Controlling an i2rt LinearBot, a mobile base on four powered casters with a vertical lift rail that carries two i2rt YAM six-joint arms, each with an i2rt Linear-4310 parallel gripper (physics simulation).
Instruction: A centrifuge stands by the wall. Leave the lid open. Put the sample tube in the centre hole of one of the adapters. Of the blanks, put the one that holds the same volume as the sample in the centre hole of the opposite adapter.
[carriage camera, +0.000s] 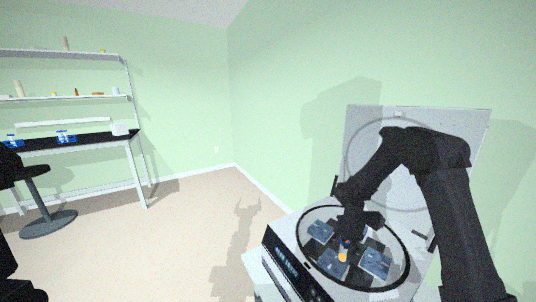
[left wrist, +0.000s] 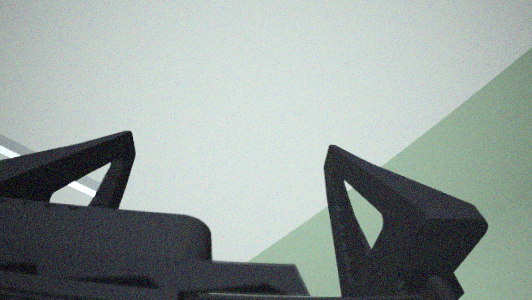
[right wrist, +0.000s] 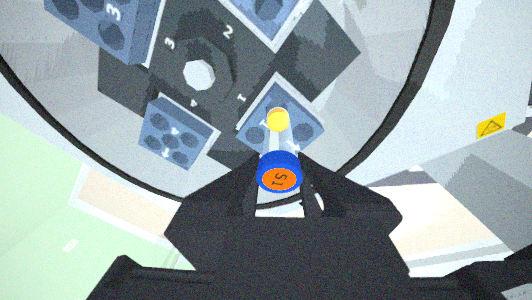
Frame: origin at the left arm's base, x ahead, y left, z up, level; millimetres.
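Seen in the pictures: left gripper, fingertip midpoint: (left wrist: 230, 149); right gripper, fingertip midpoint: (carriage camera: 344, 244) (right wrist: 278, 158).
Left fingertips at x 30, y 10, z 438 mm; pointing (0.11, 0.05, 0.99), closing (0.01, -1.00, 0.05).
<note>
Pixels of each thing's top centre, then the offset from my left fingertips to it. "*": a spot on its surface instead. Level surfaces: height alone.
- sample tube at its top centre: (right wrist: 277, 177) (carriage camera: 345, 239) dx +325, dy -643, dz -513 mm
- adapter 1 at its top centre: (right wrist: 278, 134) (carriage camera: 333, 261) dx +329, dy -612, dz -632 mm
- Adapter 3 at a spot on its surface: (right wrist: 131, 30) * dx +477, dy -767, dz -632 mm
- adapter 4 at its top centre: (right wrist: 170, 141) (carriage camera: 320, 228) dx +513, dy -621, dz -632 mm
- adapter 2 at a spot on its surface: (right wrist: 272, 31) * dx +320, dy -735, dz -632 mm
- black-topped bench at its surface level: dz -330 mm
- rotor bowl's black rim at a spot on its surface: (right wrist: 437, 40) * dx +186, dy -706, dz -593 mm
The centrifuge (carriage camera: 284, 227) (right wrist: 475, 65) stands by the wall with its lid (carriage camera: 362, 125) upright and open. My right gripper (carriage camera: 345, 241) (right wrist: 278, 158) is shut on the sample tube (carriage camera: 342, 256) (right wrist: 278, 172), by its blue cap with orange top marked S1. The tube's yellow end points into the bowl, over adapter 1 (right wrist: 297, 111); whether it touches cannot be told. Adapter 3 (right wrist: 131, 30) lies opposite; adapter 4 (right wrist: 175, 129) and adapter 2 (right wrist: 272, 31) show beside them. My left gripper (left wrist: 230, 149) is open and empty, facing the ceiling. Blue-capped tubes, too small to identify, stand in racks on the bench.
The black-topped bench (carriage camera: 100, 137) at the left carries a blue rack (carriage camera: 67, 140), another blue rack (carriage camera: 14, 144) and a white box (carriage camera: 120, 129). Shelves rise above it. A dark stool (carriage camera: 37, 200) stands before the bench. The rotor bowl's black rim (right wrist: 437, 40) surrounds the adapters.
</note>
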